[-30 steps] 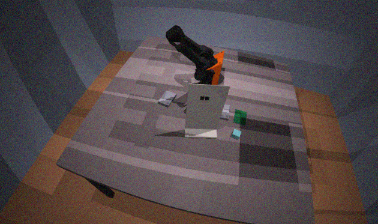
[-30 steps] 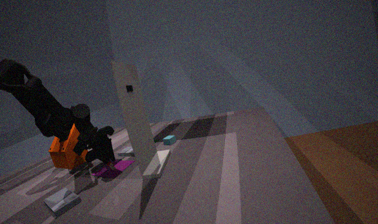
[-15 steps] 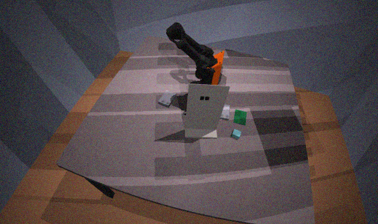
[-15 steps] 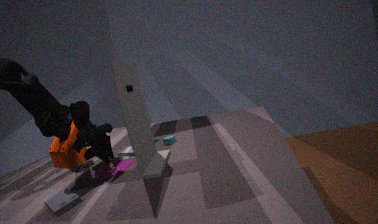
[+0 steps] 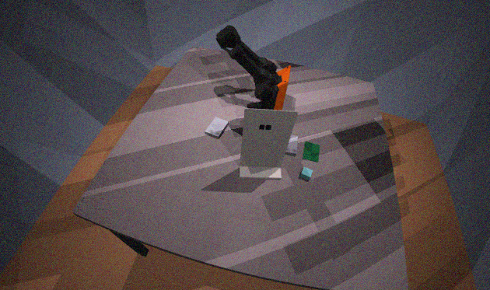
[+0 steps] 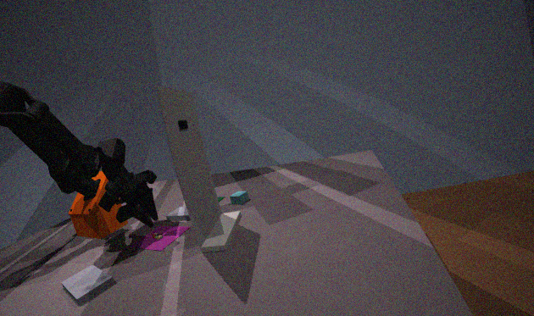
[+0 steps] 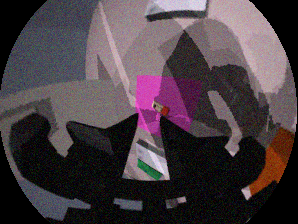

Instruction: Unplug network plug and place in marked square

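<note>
The magenta marked square is 40 mm below my gripper tip. The rest, counted from my gripper tip: green flat patch (240 mm to the left, 40 mm below, 40 mm ahead); then upright panel (160 mm ahead, 110 mm above); then cyan block (200 mm to the left, 170 mm ahead, 30 mm below).
</note>
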